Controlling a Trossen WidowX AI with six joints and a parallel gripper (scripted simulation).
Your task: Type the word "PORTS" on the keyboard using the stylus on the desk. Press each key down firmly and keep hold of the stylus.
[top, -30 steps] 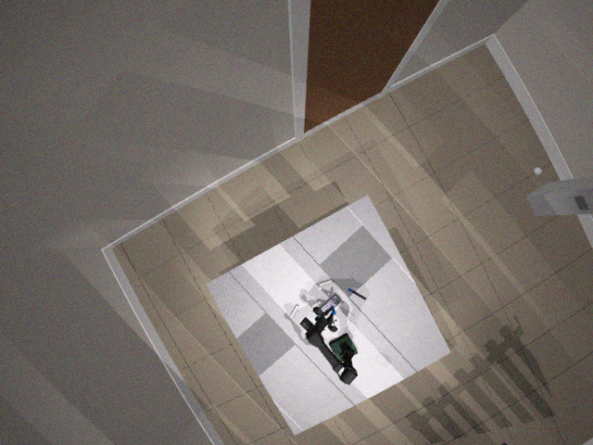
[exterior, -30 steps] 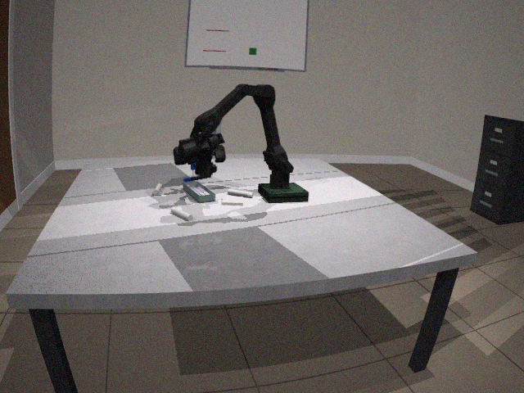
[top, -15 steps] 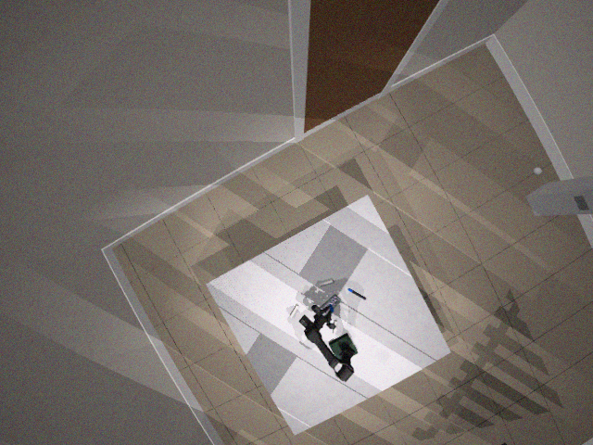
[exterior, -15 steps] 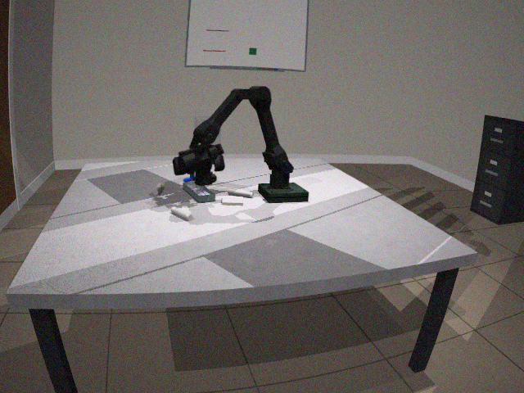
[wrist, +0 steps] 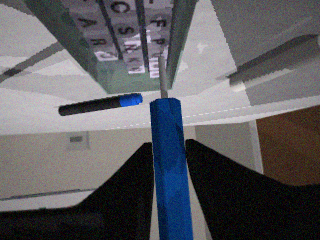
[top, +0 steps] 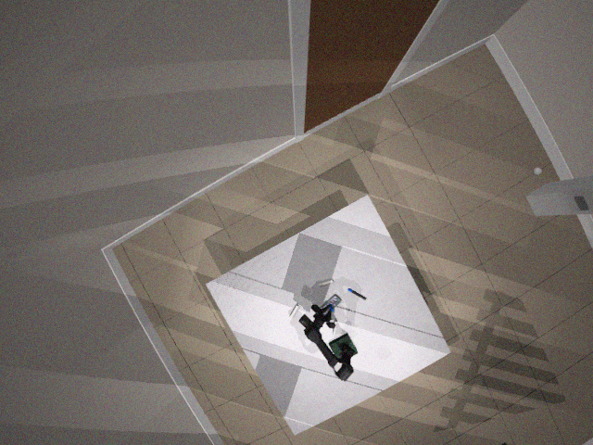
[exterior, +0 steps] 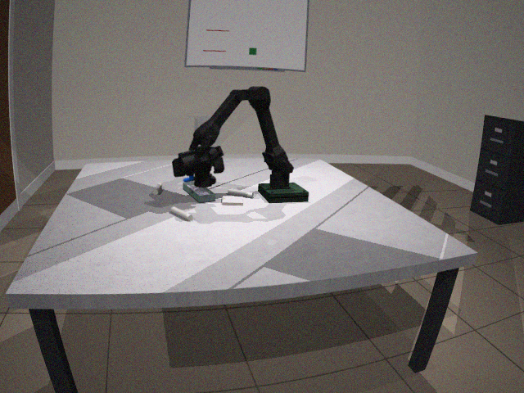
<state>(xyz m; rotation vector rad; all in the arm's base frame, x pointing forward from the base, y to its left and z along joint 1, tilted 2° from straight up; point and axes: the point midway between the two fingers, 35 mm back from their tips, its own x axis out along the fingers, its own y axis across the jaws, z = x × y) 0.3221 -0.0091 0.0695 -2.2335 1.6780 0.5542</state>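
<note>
My gripper tip is 10 mm above the blue stylus. Round my gripper tip: cream box 140 mm behind, 110 mm to the left, 80 mm below; black pen 180 mm to the right, 70 mm below, 10 mm behind.
</note>
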